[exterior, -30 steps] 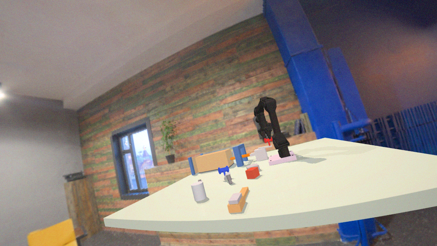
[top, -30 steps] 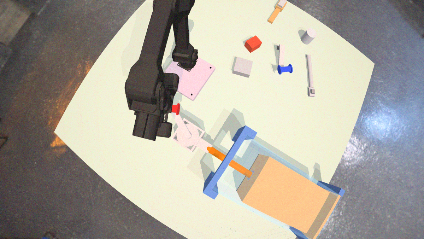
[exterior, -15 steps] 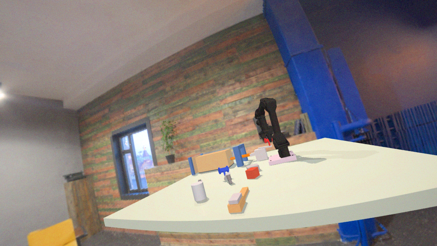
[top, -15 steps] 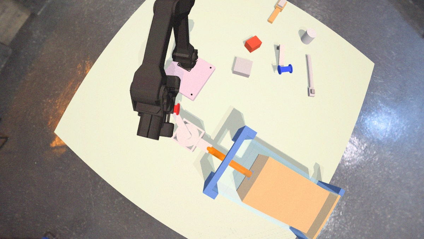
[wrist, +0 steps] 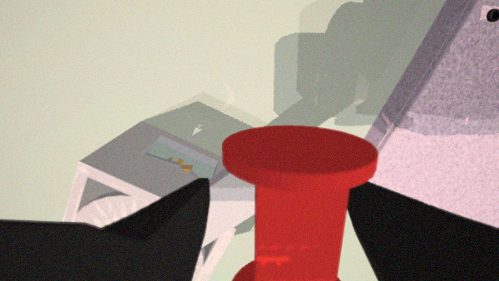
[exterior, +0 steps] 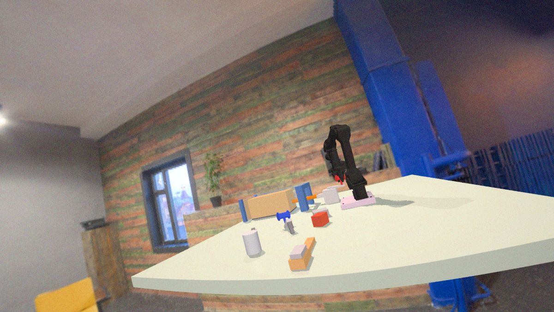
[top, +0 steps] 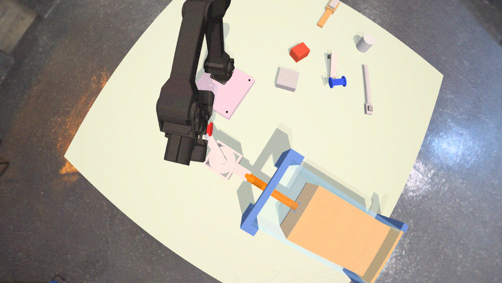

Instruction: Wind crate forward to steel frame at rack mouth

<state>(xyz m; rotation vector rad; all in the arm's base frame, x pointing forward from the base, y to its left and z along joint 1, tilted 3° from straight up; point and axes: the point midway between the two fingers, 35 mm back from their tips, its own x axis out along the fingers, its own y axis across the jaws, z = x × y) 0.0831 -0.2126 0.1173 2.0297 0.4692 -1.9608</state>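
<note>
The crank handle with red knob is 30 mm ahead of my gripper tip, 20 mm to the right of it and 10 mm below it. Round my gripper tip: grey block (320 mm to the left, 130 mm ahead, 100 mm below); then blue steel frame (250 mm ahead, 50 mm to the right, 10 mm below); then grey winch (90 mm below, 70 mm ahead, 50 mm to the right).
</note>
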